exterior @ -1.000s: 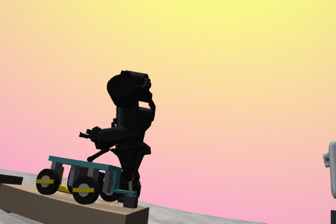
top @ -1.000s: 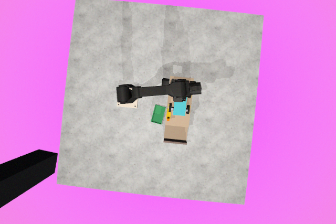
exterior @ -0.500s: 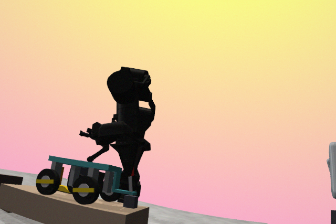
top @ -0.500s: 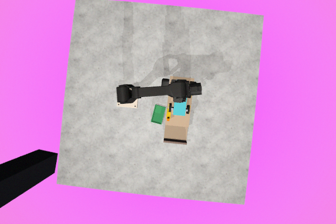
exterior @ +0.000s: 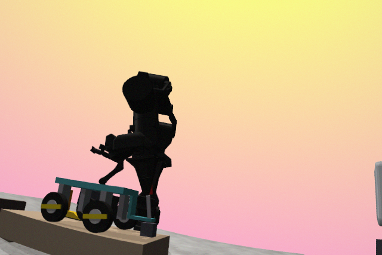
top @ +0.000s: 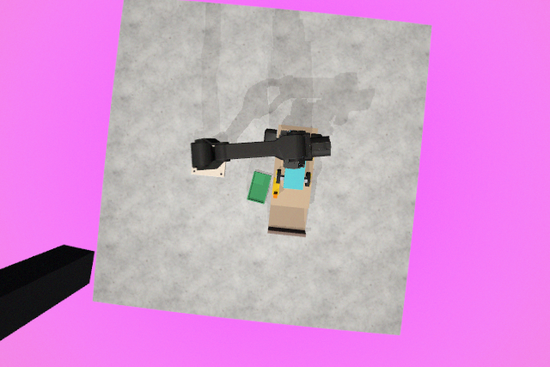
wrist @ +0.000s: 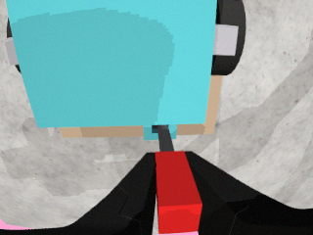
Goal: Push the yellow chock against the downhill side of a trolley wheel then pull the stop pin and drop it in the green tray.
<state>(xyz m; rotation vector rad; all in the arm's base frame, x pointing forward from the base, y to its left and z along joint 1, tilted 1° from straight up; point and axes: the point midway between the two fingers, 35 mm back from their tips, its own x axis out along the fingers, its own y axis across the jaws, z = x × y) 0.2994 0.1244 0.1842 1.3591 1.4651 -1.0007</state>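
My gripper tip is now 90 mm past the green tray, 210 mm to the left of it and 170 mm above it. Round my gripper tip: red-headed stop pin: right at my gripper tip; then tan ramp: 30 mm ahead, 100 mm to the right, 110 mm below; then trolley: 30 mm ahead, 100 mm to the right, 50 mm below.
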